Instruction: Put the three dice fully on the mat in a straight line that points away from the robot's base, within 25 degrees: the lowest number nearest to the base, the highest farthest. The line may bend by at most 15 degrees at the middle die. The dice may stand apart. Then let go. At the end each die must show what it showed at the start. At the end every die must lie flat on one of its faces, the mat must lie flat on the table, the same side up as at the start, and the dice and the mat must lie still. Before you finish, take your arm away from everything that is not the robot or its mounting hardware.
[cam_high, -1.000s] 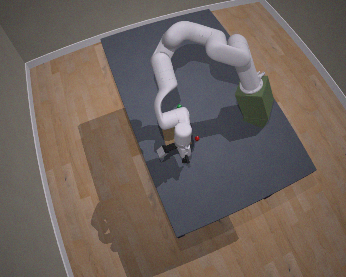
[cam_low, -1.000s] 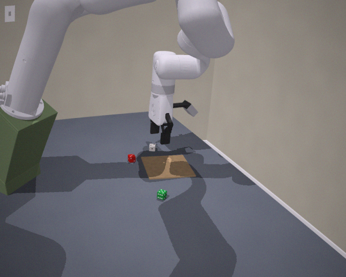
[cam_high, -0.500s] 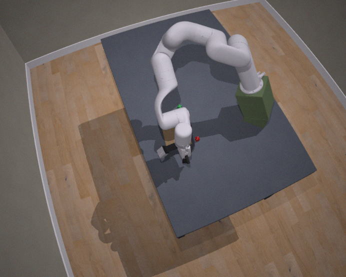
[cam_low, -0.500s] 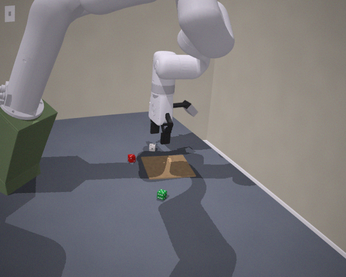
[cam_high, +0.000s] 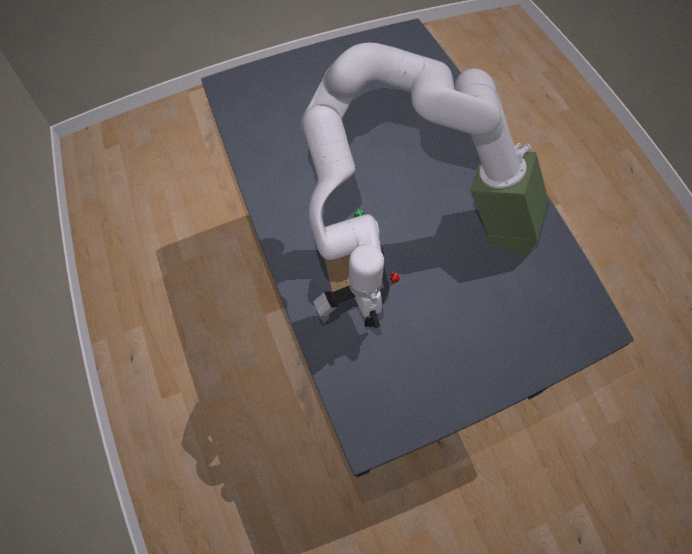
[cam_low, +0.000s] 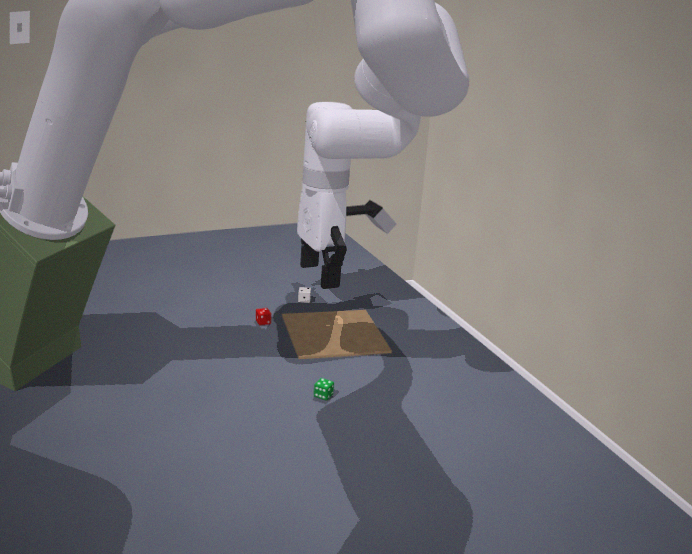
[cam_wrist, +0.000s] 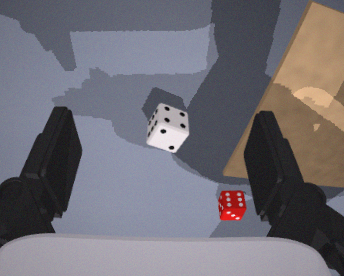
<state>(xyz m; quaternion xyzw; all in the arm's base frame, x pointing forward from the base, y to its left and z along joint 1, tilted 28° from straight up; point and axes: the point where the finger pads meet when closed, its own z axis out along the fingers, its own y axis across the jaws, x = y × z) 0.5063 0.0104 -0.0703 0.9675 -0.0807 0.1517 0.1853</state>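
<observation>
Right now the white die is 4 cm below my hand and 3 cm behind it. The rest, counted from my hand: mat 12 cm to the right, 5 cm below, 5 cm behind; red die 13 cm behind, 4 cm below, 3 cm to the right; green die 25 cm to the right, 17 cm behind, 4 cm below.
</observation>
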